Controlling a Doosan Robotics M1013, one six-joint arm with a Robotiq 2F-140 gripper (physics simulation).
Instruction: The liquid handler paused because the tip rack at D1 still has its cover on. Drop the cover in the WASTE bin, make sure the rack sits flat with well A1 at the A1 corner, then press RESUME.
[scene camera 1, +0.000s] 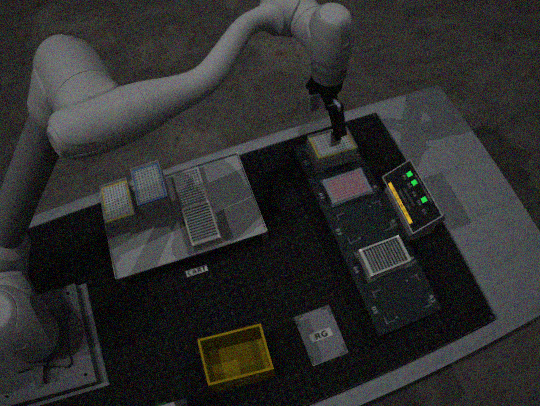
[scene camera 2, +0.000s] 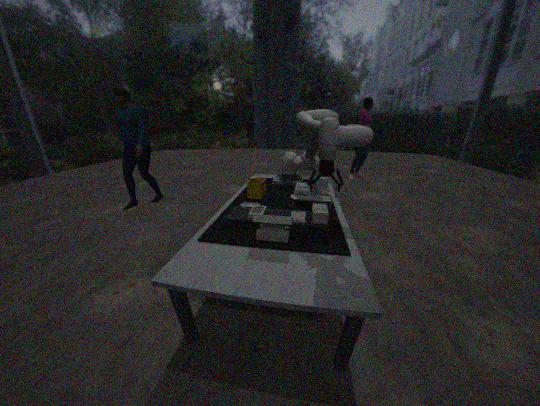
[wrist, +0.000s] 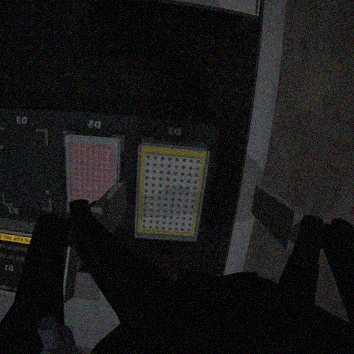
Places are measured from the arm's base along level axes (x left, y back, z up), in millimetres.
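Pixels of known places: gripper, fingertip midpoint: (scene camera 1: 324, 126) (scene camera 2: 324, 197) (wrist: 190, 196); arm's base, origin of the base link: (scene camera 1: 42, 339) (scene camera 2: 288, 177).
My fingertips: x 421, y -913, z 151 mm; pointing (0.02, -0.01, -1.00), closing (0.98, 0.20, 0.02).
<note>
Ahead of a thing's pixels: the offset from my fingertips to its top centre.
The yellow-edged tip rack @[dx -15, dy -25, dz -53 mm] (scene camera 1: 322, 146) (scene camera 2: 320, 215) (wrist: 172, 195) sits at D1. A faint clear outline around it in the wrist view looks like its cover; the A1 mark cannot be read. My gripper (scene camera 1: 338, 141) (scene camera 2: 326, 185) (wrist: 190, 196) is open and empty, above the rack, with its fingers apart on either side in the wrist view. The height gap is hard to judge. The yellow bin @[dx -570, dy +363, dz -48 mm] (scene camera 1: 235, 376) (scene camera 2: 256, 188) stands far from the gripper; no WASTE label is readable. The control box (scene camera 1: 416, 202) (scene camera 2: 273, 234) has a yellow strip and green lights; RESUME cannot be read.
A pink-topped plate @[dx -138, dy -43, dz -115 mm] (scene camera 1: 347, 186) (wrist: 92, 167) sits beside the rack at D2. A white slotted rack @[dx -384, dy -77, dz -98 mm] (scene camera 1: 385, 256) stands farther along the deck. The cart tray (scene camera 1: 250, 222) holds several racks. A grey RG pad @[dx -539, dy +137, dz -169 mm] (scene camera 1: 320, 350) lies near the bin. Two people walk beyond the table.
</note>
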